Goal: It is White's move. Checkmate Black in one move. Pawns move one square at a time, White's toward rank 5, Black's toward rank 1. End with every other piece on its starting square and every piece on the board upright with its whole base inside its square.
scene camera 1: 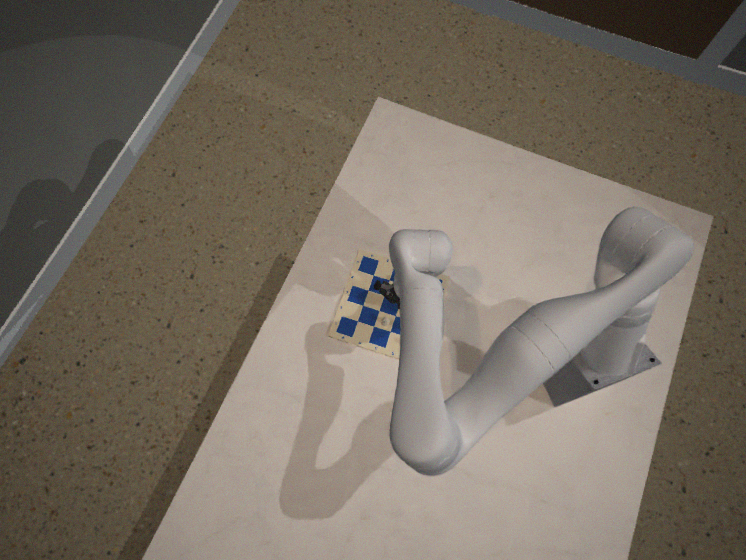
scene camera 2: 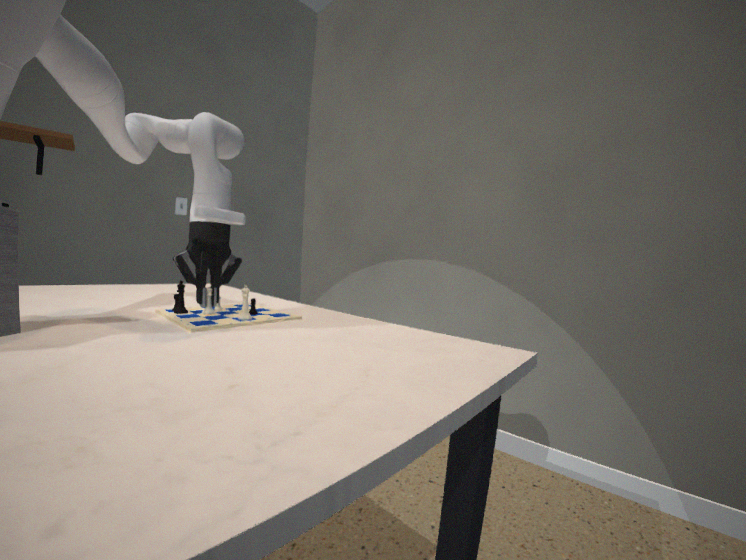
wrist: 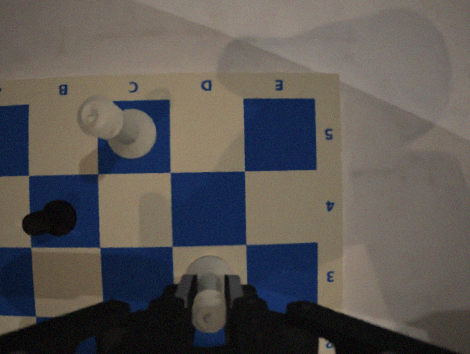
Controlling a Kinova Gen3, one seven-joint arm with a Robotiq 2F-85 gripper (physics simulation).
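Frame: origin at the arm's base, x right, y back, z down, level; millimetres.
Where they show: gripper, fingertip midpoint: (scene camera 2: 207,306) (wrist: 210,294); arm's base at its link origin: (scene camera 1: 607,353).
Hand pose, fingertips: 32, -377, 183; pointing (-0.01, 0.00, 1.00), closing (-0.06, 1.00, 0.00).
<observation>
Each offset is from my fingertips to the top centre of the thing, as dx, dy, dz. "pt": to the spot under its first point. Level surfaces: height alone.
My gripper (scene camera 2: 208,301) (wrist: 210,294) is shut on a tall white piece @(+3, +0, -40) (scene camera 2: 208,291) (wrist: 209,315) with a round top, which looks like the queen. The piece is upright, with its base over D3; whether it rests on the board @(pt +109, +71, +17) (scene camera 2: 192,329) (wrist: 327,190) is hard to tell. The white king @(+80, -37, -48) (scene camera 2: 245,301) (wrist: 132,135) stands on C5. A black pawn @(+39, -78, -16) (scene camera 2: 253,307) (wrist: 60,218) stands on B4. A shorter white piece @(-36, -38, -16) (scene camera 2: 218,303) stands behind the fingers. The black king @(-41, +38, -48) (scene camera 2: 181,296) and a shorter black piece @(-72, +35, -18) (scene camera 2: 177,303) stand at the board's left in the second scene view; their squares are unclear.
In the first scene view the arm (scene camera 1: 421,361) hides the right part of the board (scene camera 1: 359,253), and a small pale piece @(pt -39, -40, +5) (scene camera 1: 384,321) shows on a cream square. The board lies on the pale table @(dz +21) (scene camera 1: 512,482) (scene camera 2: 271,421), near one long edge.
</observation>
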